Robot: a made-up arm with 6 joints. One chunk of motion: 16 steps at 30 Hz.
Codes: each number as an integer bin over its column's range. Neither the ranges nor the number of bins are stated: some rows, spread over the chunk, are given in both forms.
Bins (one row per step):
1: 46 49 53 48 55 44
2: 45 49 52 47 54 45
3: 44 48 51 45 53 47
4: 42 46 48 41 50 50
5: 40 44 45 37 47 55
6: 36 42 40 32 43 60
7: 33 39 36 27 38 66
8: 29 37 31 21 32 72
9: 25 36 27 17 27 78
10: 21 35 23 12 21 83
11: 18 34 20 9 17 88
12: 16 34 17 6 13 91
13: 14 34 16 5 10 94
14: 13 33 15 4 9 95
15: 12 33 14 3 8 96
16: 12 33 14 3 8 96
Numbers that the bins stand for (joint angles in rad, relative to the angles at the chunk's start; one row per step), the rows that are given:
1: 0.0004 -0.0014 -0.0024 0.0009 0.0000 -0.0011
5: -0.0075 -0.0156 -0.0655 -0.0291 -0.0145 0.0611
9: -0.0272 -0.0382 -0.2073 -0.0836 -0.0509 0.1912
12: -0.0390 -0.0438 -0.2861 -0.1136 -0.0764 0.2647
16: -0.0442 -0.0467 -0.3097 -0.1218 -0.0855 0.2930
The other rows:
2: -0.0009 -0.0014 -0.0103 -0.0018 -0.0018 0.0045
3: -0.0022 -0.0042 -0.0182 -0.0073 -0.0036 0.0159
4: -0.0048 -0.0099 -0.0418 -0.0182 -0.0091 0.0328
6: -0.0127 -0.0212 -0.1048 -0.0427 -0.0218 0.0894
7: -0.0167 -0.0297 -0.1364 -0.0564 -0.0309 0.1233
8: -0.0219 -0.0354 -0.1758 -0.0727 -0.0418 0.1573
10: -0.0324 -0.0410 -0.2388 -0.0973 -0.0618 0.2195
11: -0.0364 -0.0438 -0.2624 -0.1055 -0.0691 0.2478
13: -0.0416 -0.0438 -0.2939 -0.1164 -0.0818 0.2817
14: -0.0429 -0.0467 -0.3018 -0.1191 -0.0836 0.2874
15: -0.0442 -0.0467 -0.3097 -0.1218 -0.0855 0.2930

